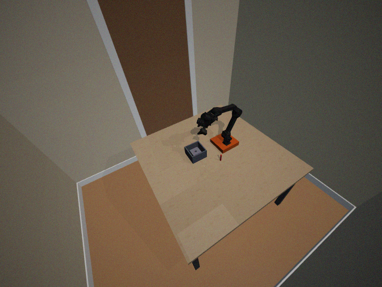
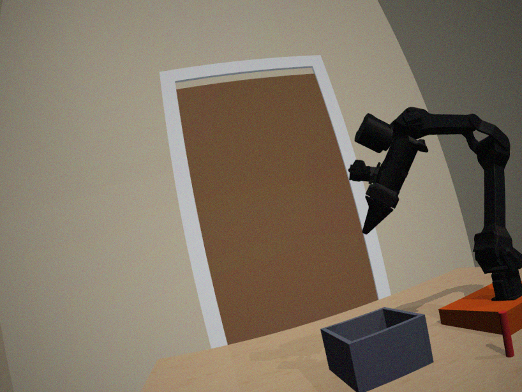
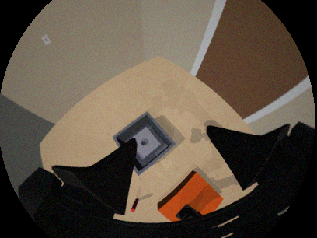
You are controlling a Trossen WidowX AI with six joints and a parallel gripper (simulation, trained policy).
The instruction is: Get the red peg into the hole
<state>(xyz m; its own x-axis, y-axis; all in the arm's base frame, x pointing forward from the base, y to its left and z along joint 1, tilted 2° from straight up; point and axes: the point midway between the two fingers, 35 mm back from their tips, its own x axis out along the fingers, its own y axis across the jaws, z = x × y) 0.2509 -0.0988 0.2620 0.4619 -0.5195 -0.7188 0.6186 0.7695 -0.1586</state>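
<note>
Right now my gripper tip is 90 mm past the red peg, 230 mm to the right of it and 240 mm above it. Also, from my gripper tip: light grey plate (60 mm ahead, 30 mm to the left, 240 mm below); dark grey box (60 mm ahead, 30 mm to the left, 250 mm below).
</note>
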